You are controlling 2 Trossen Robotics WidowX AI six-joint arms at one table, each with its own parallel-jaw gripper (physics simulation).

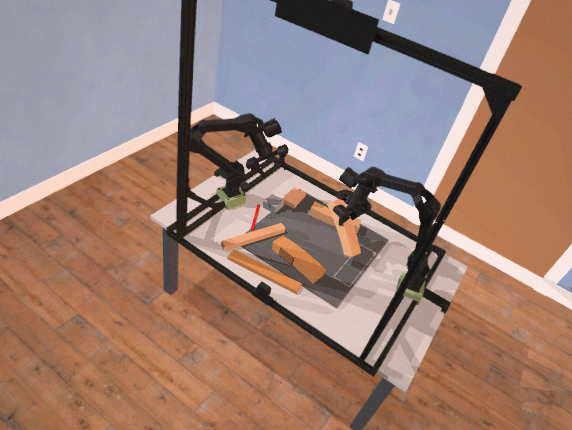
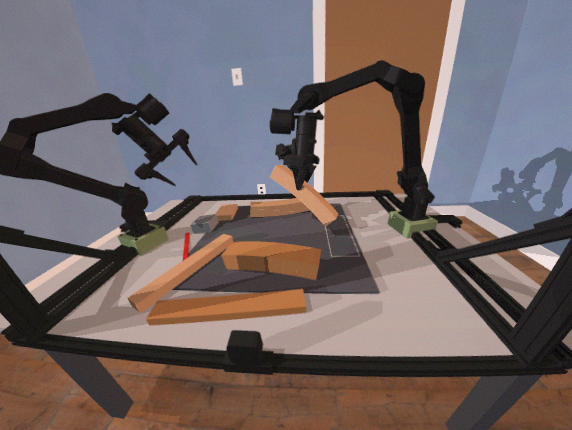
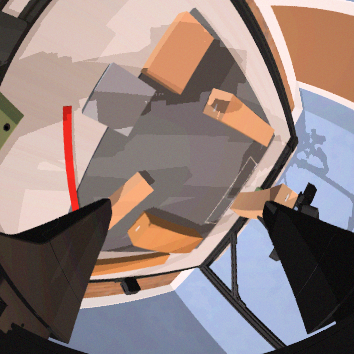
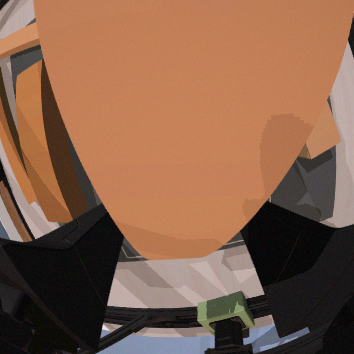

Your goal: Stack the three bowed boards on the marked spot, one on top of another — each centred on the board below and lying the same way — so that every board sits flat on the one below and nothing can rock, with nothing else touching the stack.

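Places are measured from the left arm's base along level axes (x ahead, y left, z up), in millimetres.
Pixels of known places: left gripper, fingertip midpoint: (image 1: 275, 174) (image 2: 186, 175) (image 3: 189, 208); right gripper, fingertip midpoint: (image 1: 344, 223) (image 2: 301, 188) (image 4: 180, 199); left arm's base, origin of the base link: (image 1: 231, 191) (image 2: 141, 231); right arm's base, origin of the base link: (image 1: 412, 284) (image 2: 413, 215) (image 4: 227, 324).
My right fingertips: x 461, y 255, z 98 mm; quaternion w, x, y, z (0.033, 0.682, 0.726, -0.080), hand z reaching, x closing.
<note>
Ahead of a thing's pixels: the offset from my right fingertips to its middle. Level surfaces: height alone.
My right gripper (image 1: 342, 219) (image 2: 300, 186) (image 4: 180, 199) is shut on a bowed board {8 mm ahead, 3 mm right, 17 mm down} (image 1: 350, 242) (image 2: 320, 205) (image 3: 255, 202), held tilted above the mat's far part. The board's lower end points toward the marked spot, a thin pale outline (image 1: 342, 281) (image 2: 345, 256) (image 3: 229, 190); no board rests in it. A second bowed board {8 mm back, 212 mm right, 120 mm down} (image 1: 300, 260) (image 2: 290, 257) (image 3: 165, 237) lies near the mat's front. A third board {129 mm back, 95 mm left, 112 mm down} (image 1: 320, 212) (image 2: 275, 208) (image 3: 242, 122) lies at the mat's back. My left gripper (image 1: 268, 161) (image 2: 185, 174) (image 3: 189, 208) is open, high above the left side.
A long bar {201 mm back, 296 mm right, 130 mm down} (image 1: 255, 236) (image 2: 180, 272) crosses the mat's left edge. Another long bar {29 mm back, 360 mm right, 139 mm down} (image 1: 265, 271) (image 2: 230, 307) lies in front of the mat {142 mm down} (image 2: 350, 280). An orange block {336 mm back, 19 mm left, 132 mm down} (image 1: 295, 197) (image 3: 180, 52), a grey block {337 mm back, 101 mm right, 126 mm down} (image 1: 273, 202) (image 3: 120, 100) and a red strip {311 mm back, 216 mm right, 142 mm down} (image 1: 256, 217) (image 2: 186, 246) lie farther left.
</note>
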